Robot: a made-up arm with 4 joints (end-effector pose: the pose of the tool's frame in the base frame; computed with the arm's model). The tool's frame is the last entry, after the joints. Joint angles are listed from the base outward.
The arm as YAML. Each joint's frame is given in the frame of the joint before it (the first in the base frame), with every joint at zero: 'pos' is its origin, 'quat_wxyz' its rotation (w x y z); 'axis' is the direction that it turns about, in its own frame. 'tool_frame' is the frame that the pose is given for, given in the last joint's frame.
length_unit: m
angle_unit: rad
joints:
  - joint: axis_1
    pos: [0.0, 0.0, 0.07]
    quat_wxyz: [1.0, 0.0, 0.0, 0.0]
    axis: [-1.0, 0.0, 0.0]
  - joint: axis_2
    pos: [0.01, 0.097, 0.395]
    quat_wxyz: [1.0, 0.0, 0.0, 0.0]
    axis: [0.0, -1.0, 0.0]
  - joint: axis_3
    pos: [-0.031, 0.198, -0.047]
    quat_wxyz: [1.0, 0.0, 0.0, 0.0]
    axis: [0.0, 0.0, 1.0]
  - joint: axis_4
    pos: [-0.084, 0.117, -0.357]
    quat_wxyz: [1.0, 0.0, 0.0, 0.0]
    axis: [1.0, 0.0, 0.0]
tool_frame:
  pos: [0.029, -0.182, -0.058]
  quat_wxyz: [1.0, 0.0, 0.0, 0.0]
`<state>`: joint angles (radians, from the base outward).
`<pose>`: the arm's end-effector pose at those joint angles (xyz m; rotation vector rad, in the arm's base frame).
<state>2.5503 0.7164 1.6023 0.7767</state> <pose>0.3432 -0.2401 -0.0014 -1.8403 1.9180 0.5005</pose>
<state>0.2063 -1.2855 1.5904 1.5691</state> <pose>-0.6100 0.3189 0.4389 1.9520 2.0169 0.1004</pose>
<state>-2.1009 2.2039 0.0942 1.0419</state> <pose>0.5409 -0.7620 0.0462 1.3816 -2.3869 -1.3214</pose>
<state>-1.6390 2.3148 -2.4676 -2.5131</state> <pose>0.0886 -0.6875 0.1729 1.7684 1.1638 -0.1982</pose>
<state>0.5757 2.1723 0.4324 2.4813</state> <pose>0.5134 0.7215 0.1880 0.6544 0.1588 2.1765</pose>
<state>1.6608 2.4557 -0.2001 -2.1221</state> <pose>0.1891 0.4869 -0.4414 1.0796 2.8129 0.7678</pose>
